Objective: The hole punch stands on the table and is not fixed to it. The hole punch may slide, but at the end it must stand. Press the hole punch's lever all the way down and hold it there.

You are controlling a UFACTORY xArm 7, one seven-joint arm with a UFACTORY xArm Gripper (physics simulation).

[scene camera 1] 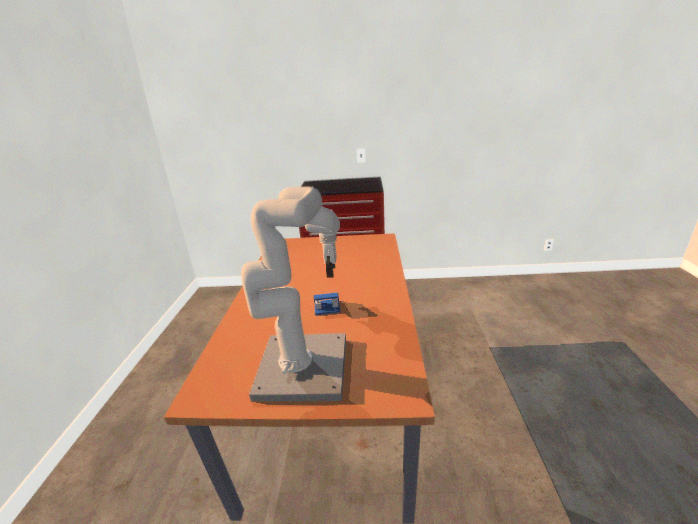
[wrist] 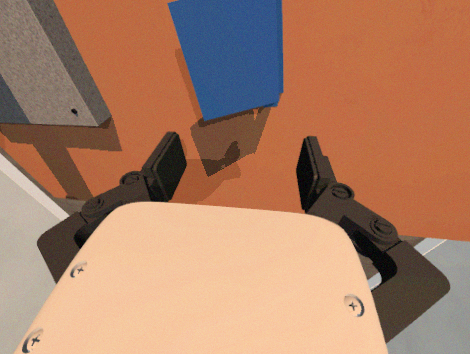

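Pixels of known places: gripper, fingertip midpoint: [scene camera 1: 331, 272] [wrist: 239, 150]; arm's base, link origin: [scene camera 1: 295, 360].
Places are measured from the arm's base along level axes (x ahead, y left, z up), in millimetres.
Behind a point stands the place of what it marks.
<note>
The blue hole punch [scene camera 1: 326, 304] {x 415, y -30, z -24 mm} [wrist: 237, 55] {x 409, y -31, z 31 mm} stands on the orange table, in front of the robot's base. Its broad flat blue top fills the upper middle of the wrist view, and part of it is cut off by the top edge of that view. The lever looks raised in the scene view, but its exact angle is too small to tell. My gripper [scene camera 1: 329, 275] {x 429, y -66, z 142 mm} [wrist: 239, 150] {x 429, y -66, z 142 mm} is open and empty. It hangs above the table, apart from the hole punch, with the fingers pointing down. In the wrist view the hole punch lies beyond the fingertips.
The grey base plate [scene camera 1: 270, 379] {x -102, y 64, z -2 mm} [wrist: 50, 75] {x 131, y -84, z 2 mm} of the arm stands on the orange table [scene camera 1: 225, 389] {x -135, y 231, z -36 mm} [wrist: 390, 125] {x 641, y -111, z -36 mm}, on the near side of the hole punch. A red drawer cabinet [scene camera 1: 379, 209] stands behind the table's far edge. Shadows of the arm fall right of the hole punch.
</note>
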